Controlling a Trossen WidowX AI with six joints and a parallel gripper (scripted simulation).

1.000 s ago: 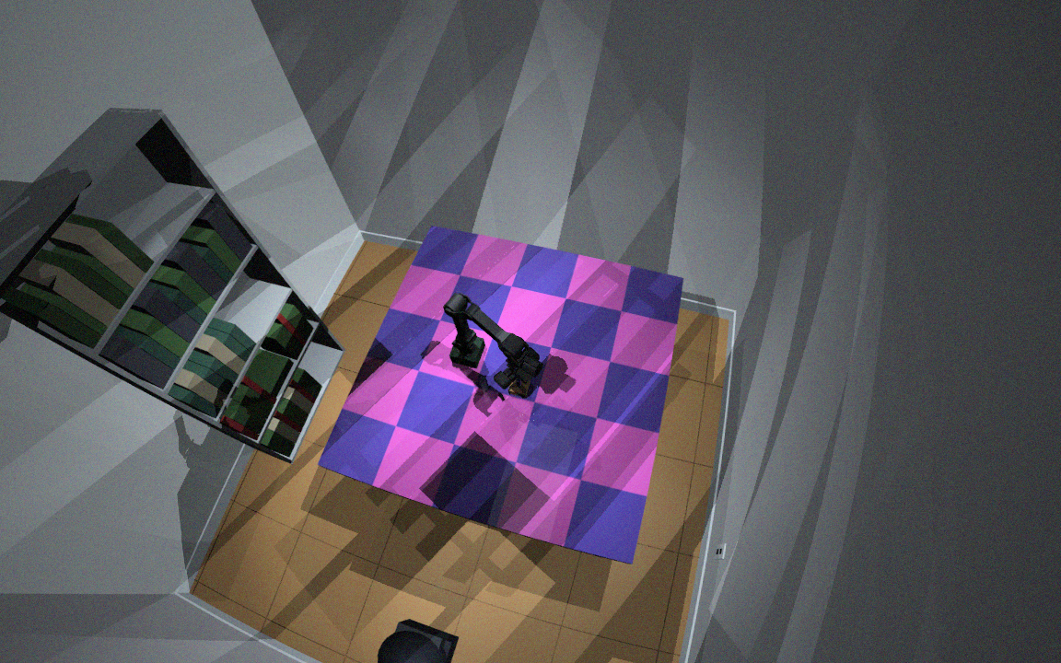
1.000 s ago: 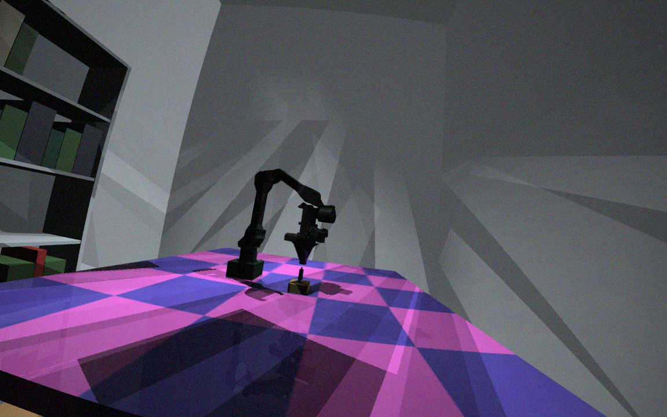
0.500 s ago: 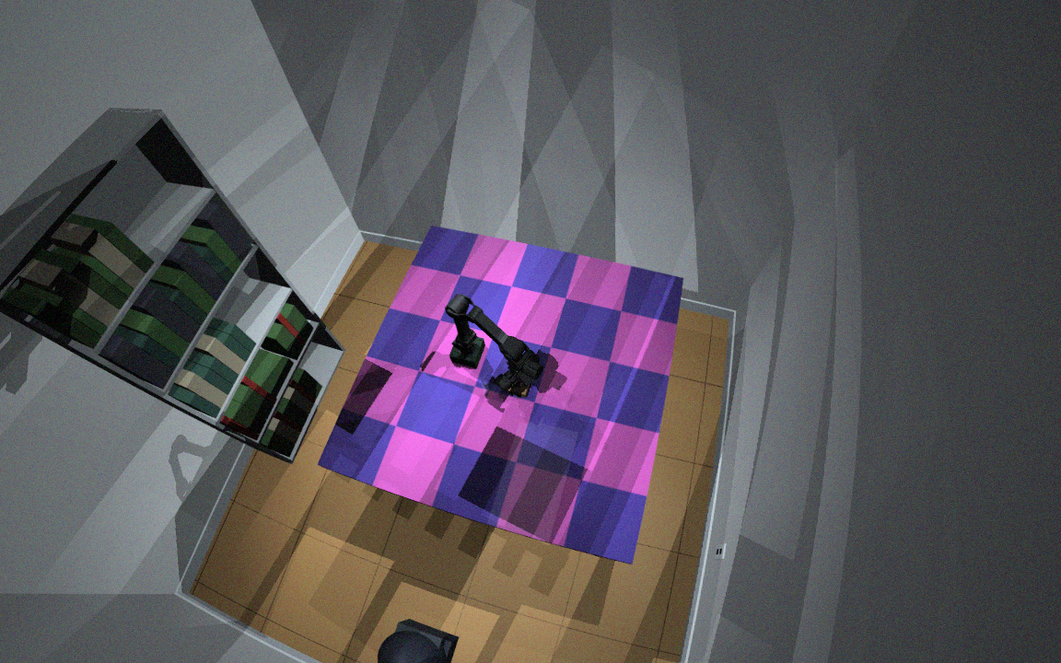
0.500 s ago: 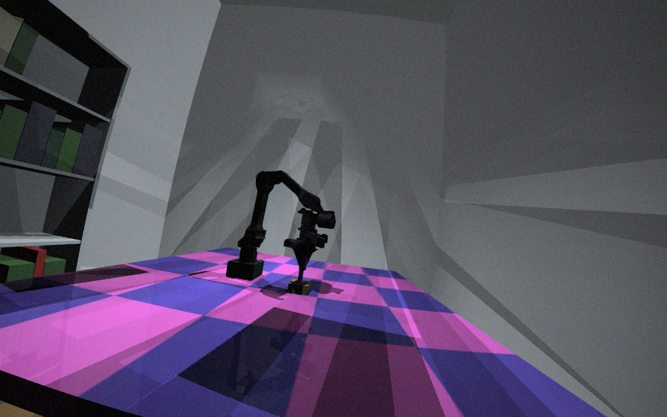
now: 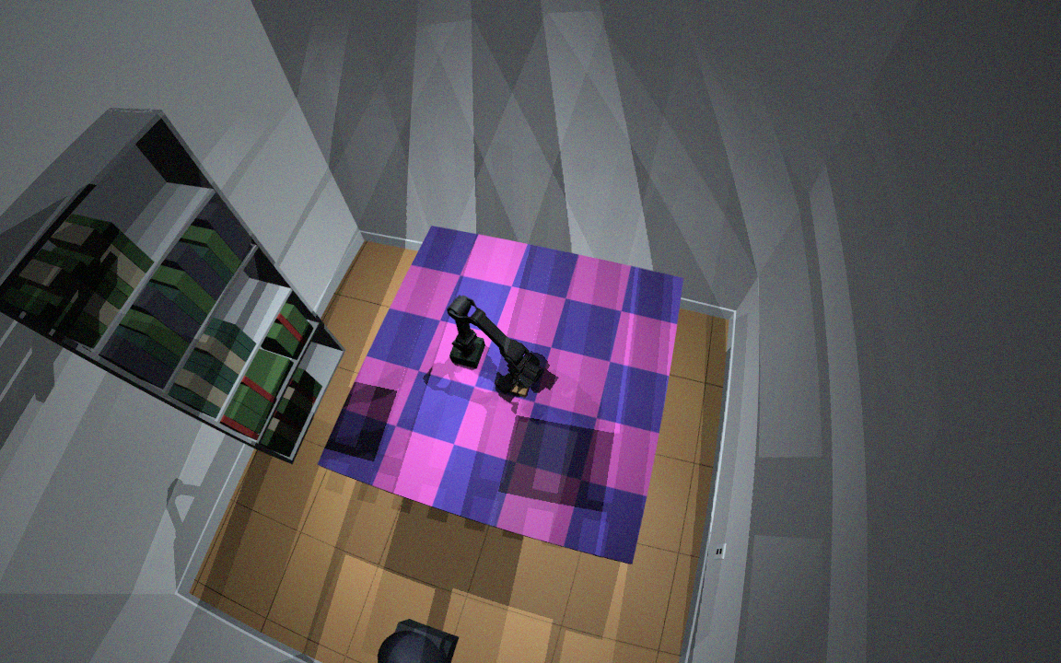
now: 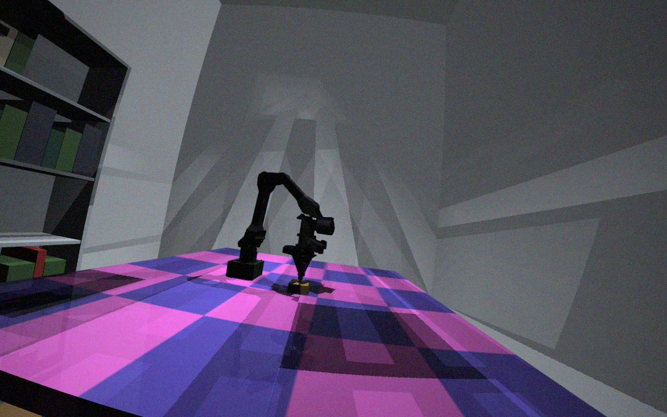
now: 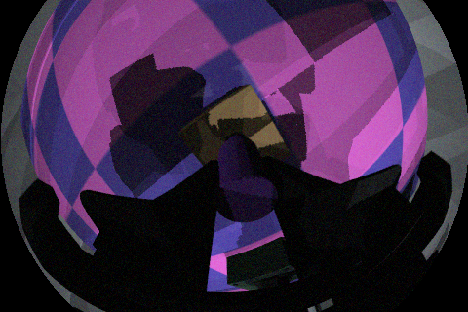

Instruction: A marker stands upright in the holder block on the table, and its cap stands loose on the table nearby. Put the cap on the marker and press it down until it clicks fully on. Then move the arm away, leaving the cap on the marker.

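The block lies 60 mm below my gripper tip. Round my gripper tip: cap: 10 mm above.
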